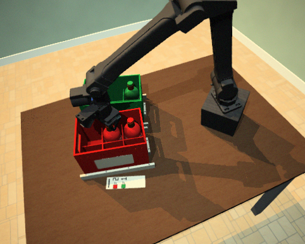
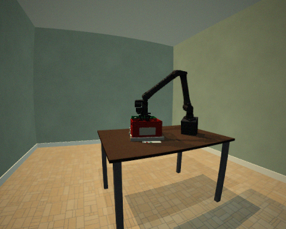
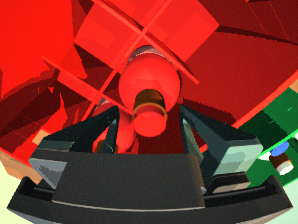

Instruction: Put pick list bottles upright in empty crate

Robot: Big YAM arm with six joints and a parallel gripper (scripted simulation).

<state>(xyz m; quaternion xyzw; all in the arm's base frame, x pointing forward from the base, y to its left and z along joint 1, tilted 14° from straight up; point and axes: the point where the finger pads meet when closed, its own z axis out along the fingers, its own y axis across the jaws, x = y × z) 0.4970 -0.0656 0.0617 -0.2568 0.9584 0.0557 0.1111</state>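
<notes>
Now: hand 21 cm to the left of the green bottle, 14 cm past it and 6 cm above it. Round my hand: blue-capped bottle 16 cm to the right, 6 cm below, 4 cm ahead; then red crate 7 cm below, 4 cm to the left; then red bottle 9 cm behind, 6 cm below, 1 cm to the left.
</notes>
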